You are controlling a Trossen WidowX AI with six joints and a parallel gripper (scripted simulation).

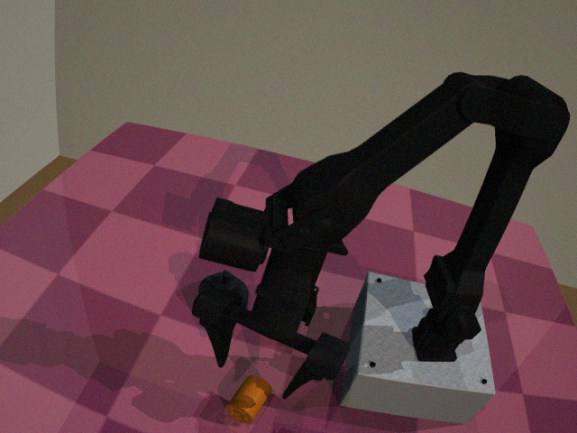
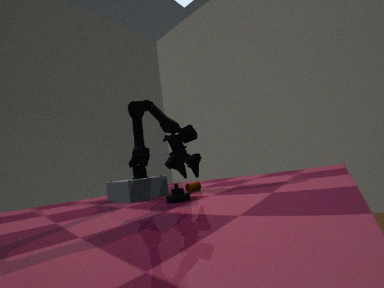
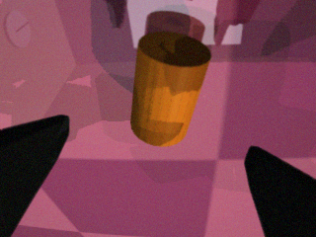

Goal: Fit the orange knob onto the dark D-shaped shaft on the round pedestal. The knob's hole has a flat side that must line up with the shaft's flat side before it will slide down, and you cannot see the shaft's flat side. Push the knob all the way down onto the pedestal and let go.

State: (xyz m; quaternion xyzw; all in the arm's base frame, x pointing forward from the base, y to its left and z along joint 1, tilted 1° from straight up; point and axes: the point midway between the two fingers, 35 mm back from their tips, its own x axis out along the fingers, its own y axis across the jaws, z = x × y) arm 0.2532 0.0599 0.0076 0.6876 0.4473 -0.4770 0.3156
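Right now the orange knob is 40 mm below my gripper tip. Also, from my gripper tip: round pedestal 60 mm ahead, 210 mm to the right, 30 mm below.
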